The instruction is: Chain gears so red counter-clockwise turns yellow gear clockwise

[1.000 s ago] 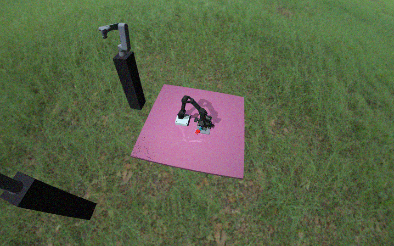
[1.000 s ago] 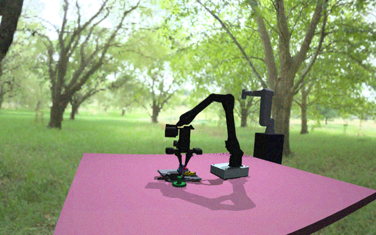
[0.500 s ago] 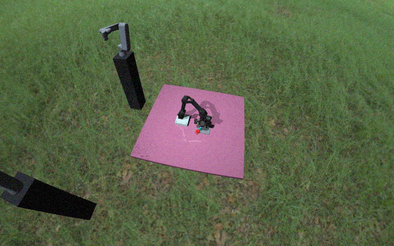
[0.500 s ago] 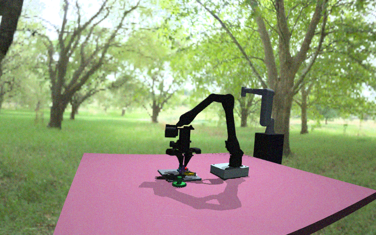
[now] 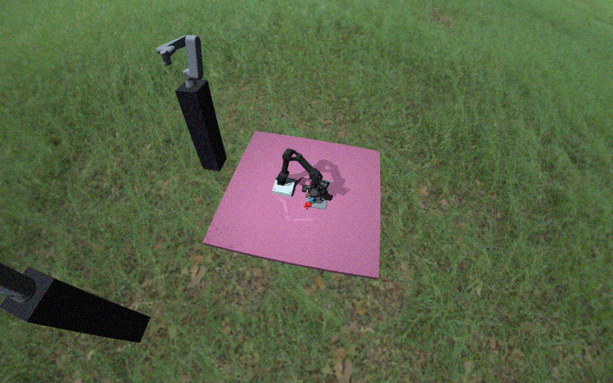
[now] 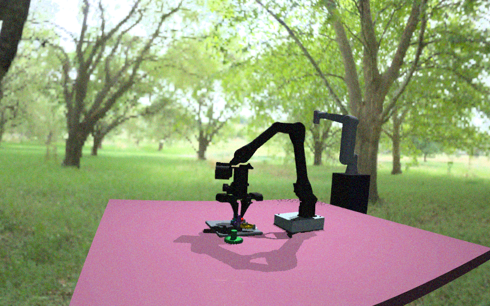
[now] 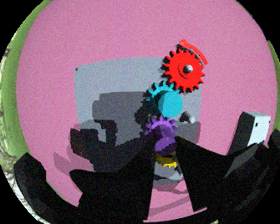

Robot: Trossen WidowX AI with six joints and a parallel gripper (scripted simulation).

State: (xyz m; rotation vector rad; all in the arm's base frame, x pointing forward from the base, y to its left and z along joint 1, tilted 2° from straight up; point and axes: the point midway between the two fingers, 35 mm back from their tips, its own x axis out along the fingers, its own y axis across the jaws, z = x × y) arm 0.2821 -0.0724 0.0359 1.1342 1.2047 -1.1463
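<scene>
The purple gear lies 10 mm below my gripper tip. Also, from my gripper tip: teal gear 40 mm to the right, 10 mm below; yellow gear 40 mm to the left, 20 mm below, 20 mm behind; red gear 70 mm to the right, 30 mm behind, 20 mm below.
</scene>
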